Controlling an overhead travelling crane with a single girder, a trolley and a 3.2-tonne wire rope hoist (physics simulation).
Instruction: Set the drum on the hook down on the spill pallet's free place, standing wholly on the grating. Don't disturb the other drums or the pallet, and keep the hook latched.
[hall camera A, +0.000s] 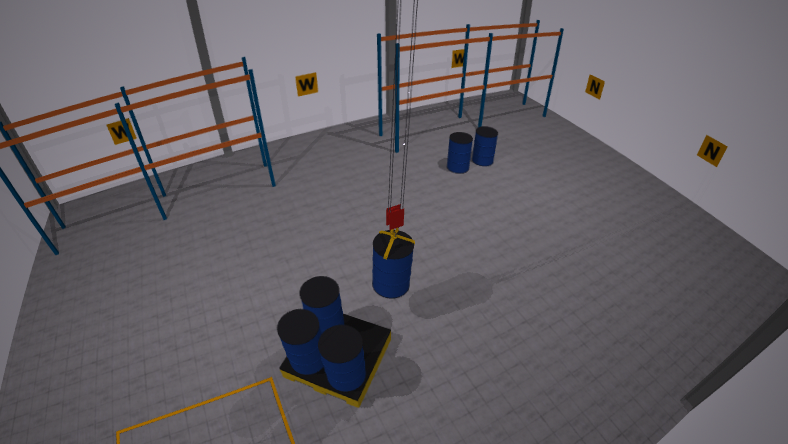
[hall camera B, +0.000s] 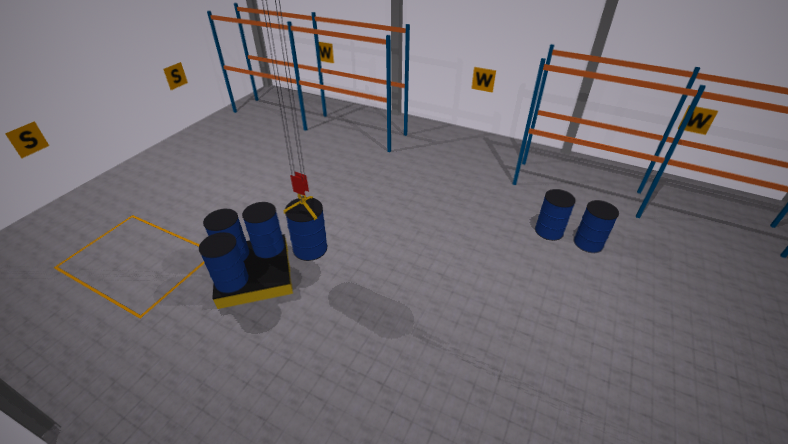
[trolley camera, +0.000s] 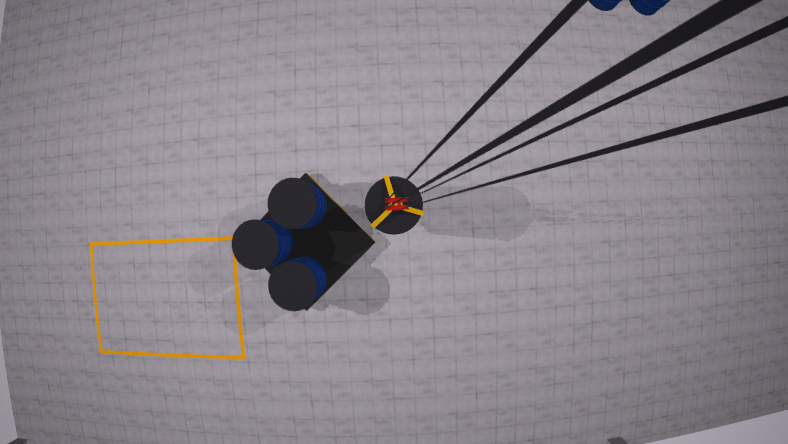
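The blue drum (hall camera A: 392, 278) (hall camera B: 308, 237) (trolley camera: 398, 223) hangs upright in a yellow three-legged sling under the red hook block. My hook (hall camera A: 394, 232) (hall camera B: 301, 197) (trolley camera: 396, 204) is shut on the sling; its latch is too small to make out. The drum hangs clear of the floor, just outside the spill pallet (hall camera A: 376, 334) (hall camera B: 270, 275) (trolley camera: 352, 239). In the trolley view it is up and right of the pallet's bare corner. Three blue drums (hall camera A: 322, 303) (hall camera B: 263, 231) (trolley camera: 292, 202) stand upright on the black grating, leaving that corner free.
Two more blue drums (hall camera A: 459, 154) (hall camera B: 555, 215) stand near the west wall's racks. The racks (hall camera A: 397, 99) (hall camera B: 388, 99) have blue posts and orange beams. A yellow floor outline (hall camera A: 193, 406) (hall camera B: 98, 292) (trolley camera: 95, 297) lies on the pallet's other side.
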